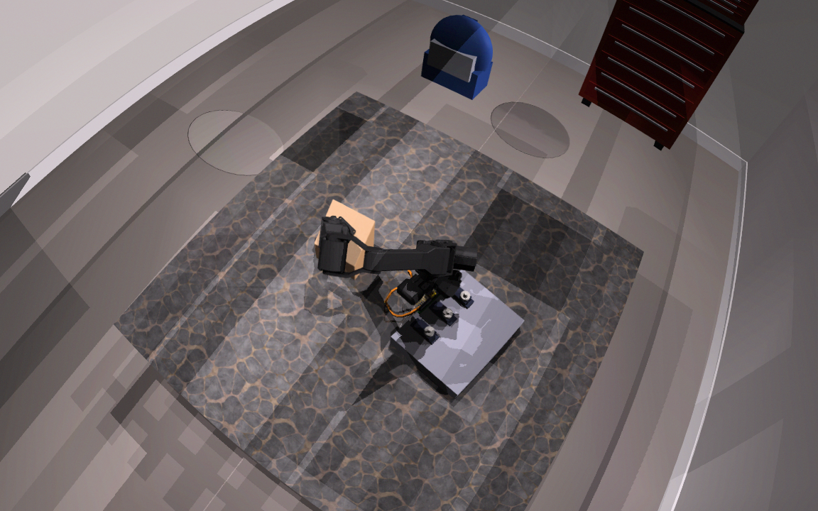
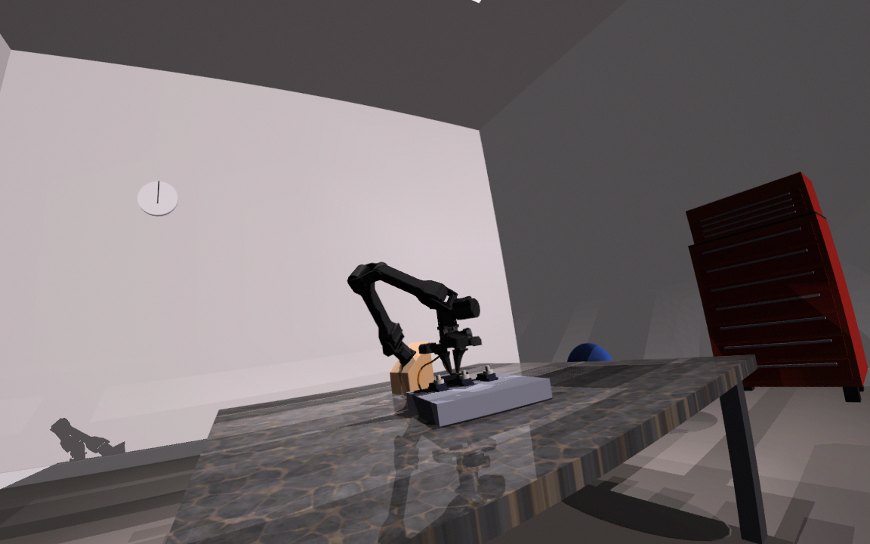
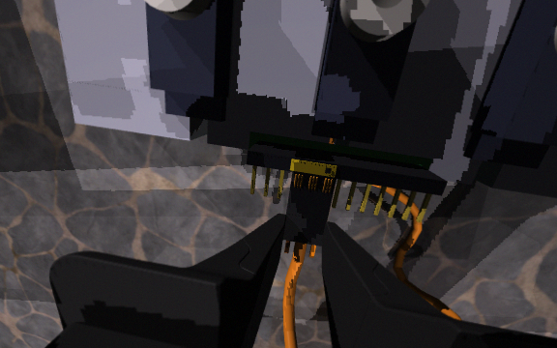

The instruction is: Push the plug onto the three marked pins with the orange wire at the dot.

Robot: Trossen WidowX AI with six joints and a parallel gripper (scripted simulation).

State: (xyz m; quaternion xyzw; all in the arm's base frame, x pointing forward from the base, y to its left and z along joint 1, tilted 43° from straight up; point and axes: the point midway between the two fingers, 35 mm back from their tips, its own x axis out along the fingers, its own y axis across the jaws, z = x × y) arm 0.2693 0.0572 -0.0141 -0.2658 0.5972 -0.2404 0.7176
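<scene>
My gripper tip is 30 mm short of the yellow band. Also, from my gripper tip: grey holder 190 mm ahead, 20 mm to the right, 50 mm below.
</scene>
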